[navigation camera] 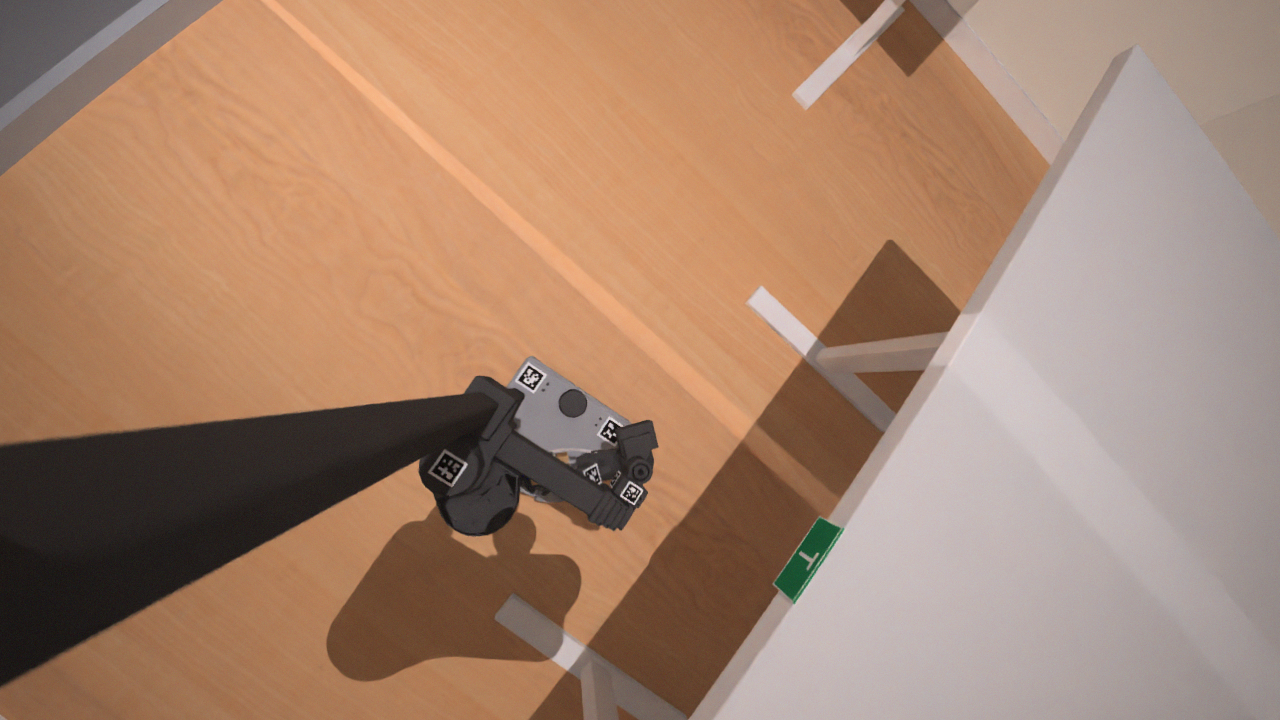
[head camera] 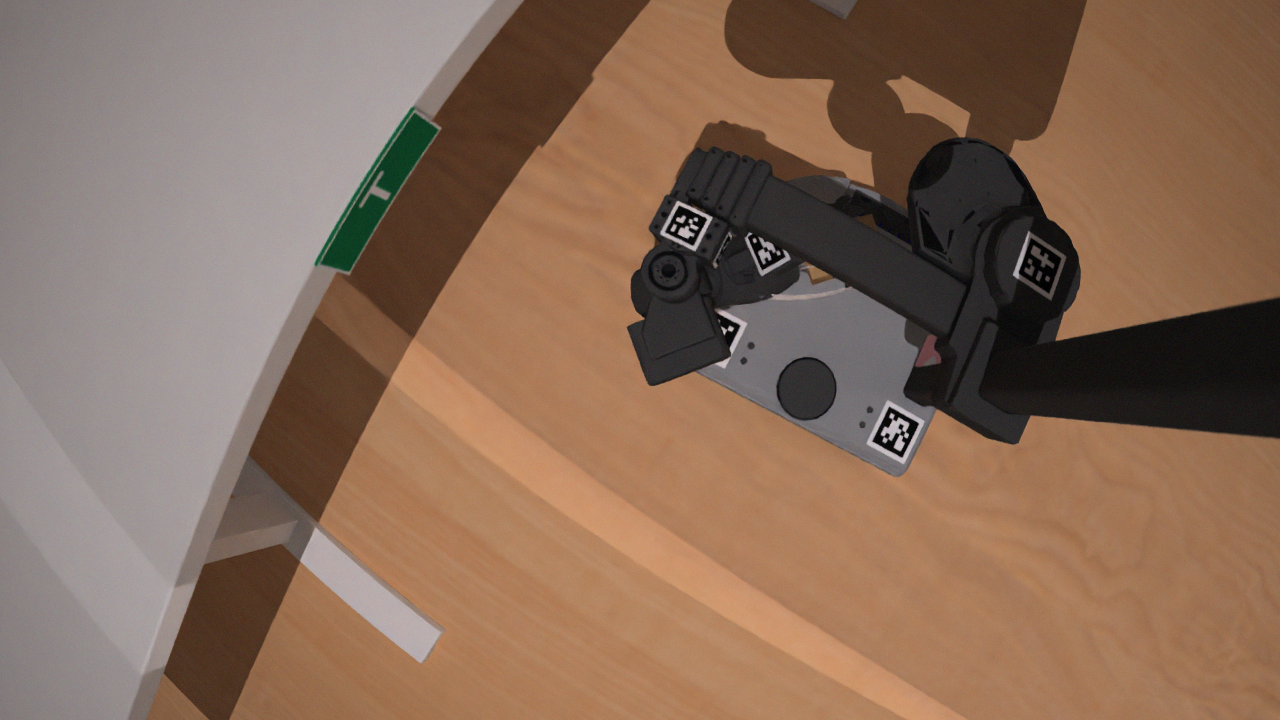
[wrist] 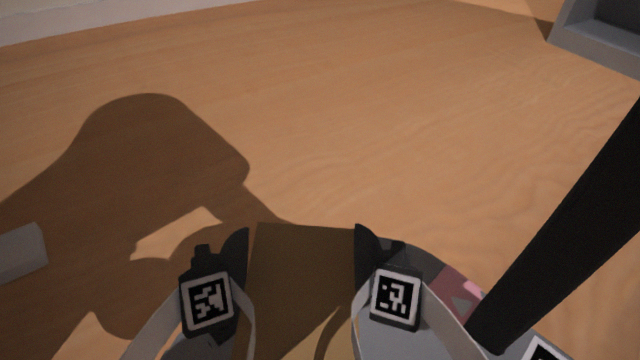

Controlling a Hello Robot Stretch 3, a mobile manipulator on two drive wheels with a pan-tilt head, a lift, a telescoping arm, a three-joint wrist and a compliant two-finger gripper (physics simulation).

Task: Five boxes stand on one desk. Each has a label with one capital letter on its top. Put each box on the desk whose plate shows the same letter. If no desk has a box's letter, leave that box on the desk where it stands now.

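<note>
My gripper [wrist: 303, 252] is shut on a plain ochre box [wrist: 302, 285], one fingertip against each side, in the wrist view. The box is held over my own base. A small tan patch of the box [head camera: 818, 273] [navigation camera: 561, 457] shows beneath the arm in the head and navigation views. No letter shows on it. A white desk [head camera: 161, 143] [navigation camera: 1100, 429] has a green plate [head camera: 380, 189] [navigation camera: 808, 559] with the letter T on its edge. The desk is at the left in the head view and the right in the navigation view. The other boxes and desks cannot be made out.
My grey base [head camera: 778, 331] [navigation camera: 550, 407] [wrist: 405, 342] stands on the wooden floor. White desk feet [head camera: 371, 595] [navigation camera: 778, 317] stick out from under the desk. Another white foot [navigation camera: 845, 58] lies farther off. A grey framed object [wrist: 590, 47] stands at the wrist view's upper right.
</note>
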